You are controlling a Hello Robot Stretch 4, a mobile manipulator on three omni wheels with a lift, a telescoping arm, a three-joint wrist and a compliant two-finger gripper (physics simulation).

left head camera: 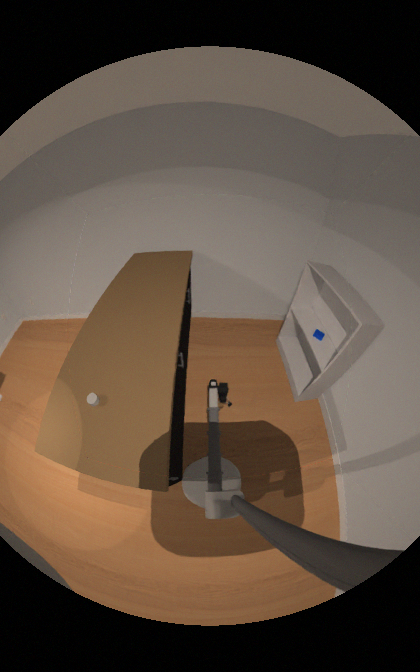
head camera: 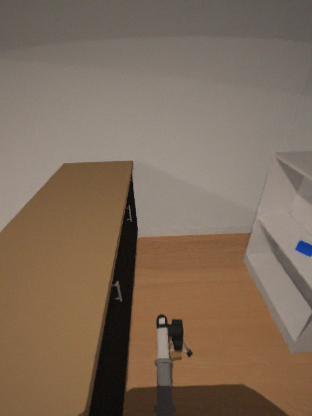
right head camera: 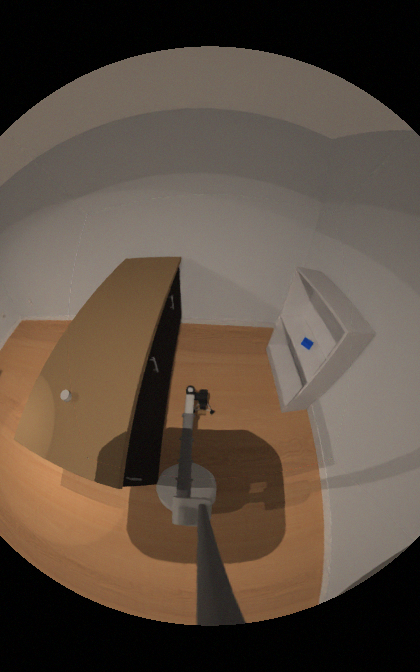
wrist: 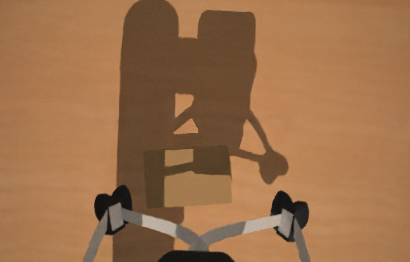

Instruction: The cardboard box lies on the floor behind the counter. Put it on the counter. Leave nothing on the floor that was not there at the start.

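Places are measured from the robot's base along level axes (x ahead, y left, z up), in metres.
Pixels of known places: gripper, fingertip midpoint: [head camera: 176, 354] [wrist: 201, 204].
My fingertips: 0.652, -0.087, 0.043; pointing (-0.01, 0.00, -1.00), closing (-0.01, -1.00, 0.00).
Note:
For each thing: its top centre in the pictures, then the offset to it from my fingertips, as dx, dy, dz. Level surfaces: height alone.
- cardboard box, middle of its top: [wrist: 187, 177] [head camera: 173, 352] +0.022, +0.016, -0.020
- counter, its level: dz +0.840
- blue object, middle of its top: [head camera: 306, 245] +0.386, -0.853, +0.523
The cardboard box [wrist: 197, 189] lies on the wooden floor, in the middle of the wrist view, partly in the arm's shadow. A small tan part of the box [head camera: 175, 355] shows beside the gripper in the head view. My gripper [wrist: 201, 204] [right head camera: 204, 411] is open and empty, its two black fingertips wide apart. It is above the floor, with the box between and slightly ahead of the fingertips in the wrist view; the height gap is hard to tell. The counter [head camera: 60, 275] [left head camera: 125, 350] [right head camera: 110, 340] has a tan top and stands left of the arm.
A white cylinder [left head camera: 92, 399] [right head camera: 65, 395] stands on the counter. The counter's dark front with handles faces the arm closely. A white shelf unit [head camera: 274, 192] [left head camera: 370, 330] [right head camera: 355, 345] stands at the right, with a blue object [head camera: 304, 248] [left head camera: 318, 334] [right head camera: 307, 343] on it. A wall closes the far end.

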